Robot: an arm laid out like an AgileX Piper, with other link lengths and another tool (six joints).
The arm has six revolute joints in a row. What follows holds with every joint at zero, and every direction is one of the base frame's. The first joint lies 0.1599 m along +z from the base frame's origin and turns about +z. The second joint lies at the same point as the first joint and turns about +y. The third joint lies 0.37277 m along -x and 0.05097 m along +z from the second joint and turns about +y. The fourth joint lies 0.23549 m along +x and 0.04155 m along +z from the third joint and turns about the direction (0.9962, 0, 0.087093). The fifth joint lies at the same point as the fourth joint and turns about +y. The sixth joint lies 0.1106 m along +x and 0.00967 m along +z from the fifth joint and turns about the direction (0.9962, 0, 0.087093). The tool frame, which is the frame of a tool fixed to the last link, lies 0.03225 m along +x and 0.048 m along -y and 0.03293 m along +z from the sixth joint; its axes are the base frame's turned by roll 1.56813, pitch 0.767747 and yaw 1.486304 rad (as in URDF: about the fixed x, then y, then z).
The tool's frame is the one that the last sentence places.
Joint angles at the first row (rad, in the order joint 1, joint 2, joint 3, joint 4, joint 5, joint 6):
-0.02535 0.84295 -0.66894 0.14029 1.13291 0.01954
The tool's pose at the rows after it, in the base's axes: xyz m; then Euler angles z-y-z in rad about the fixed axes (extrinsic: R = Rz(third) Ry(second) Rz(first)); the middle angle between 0 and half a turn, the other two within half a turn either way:
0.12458 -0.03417 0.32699 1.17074 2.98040 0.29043
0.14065 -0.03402 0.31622 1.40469 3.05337 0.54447
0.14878 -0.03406 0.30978 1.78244 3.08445 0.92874
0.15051 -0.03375 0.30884 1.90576 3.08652 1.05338
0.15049 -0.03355 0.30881 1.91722 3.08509 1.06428
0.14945 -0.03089 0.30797 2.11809 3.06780 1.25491
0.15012 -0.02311 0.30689 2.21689 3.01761 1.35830
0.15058 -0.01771 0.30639 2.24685 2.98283 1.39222
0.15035 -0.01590 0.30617 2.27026 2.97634 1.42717
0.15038 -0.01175 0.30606 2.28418 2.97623 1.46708
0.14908 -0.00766 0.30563 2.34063 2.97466 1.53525
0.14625 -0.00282 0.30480 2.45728 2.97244 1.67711
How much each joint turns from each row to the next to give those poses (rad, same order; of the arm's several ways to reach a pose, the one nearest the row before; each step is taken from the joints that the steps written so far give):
0.00000 0.10902 0.00001 0.00000 0.00200 -0.01166
0.00000 0.08698 -0.00075 0.00000 -0.00543 -0.02311
-0.00004 0.04640 -0.00001 0.00000 -0.00447 -0.00823
0.00008 0.00880 -0.00154 0.00226 -0.00002 -0.00221
-0.00005 -0.00008 -0.00001 0.00167 0.00000 -0.00006
-0.00001 0.00000 -0.00002 0.02138 0.00520 0.00359
0.00002 0.00001 0.00001 0.05667 0.00179 -0.02387
0.00002 -0.00002 -0.00001 0.03889 0.00207 -0.01709
0.00221 -0.00001 0.00001 0.00813 0.00573 -0.01128
0.02764 0.00002 0.00001 0.00000 0.00182 0.00199
0.03030 -0.00002 0.00001 -0.00001 0.00457 0.01963
0.03294 0.00003 -0.00002 0.00001 0.01746 0.01085

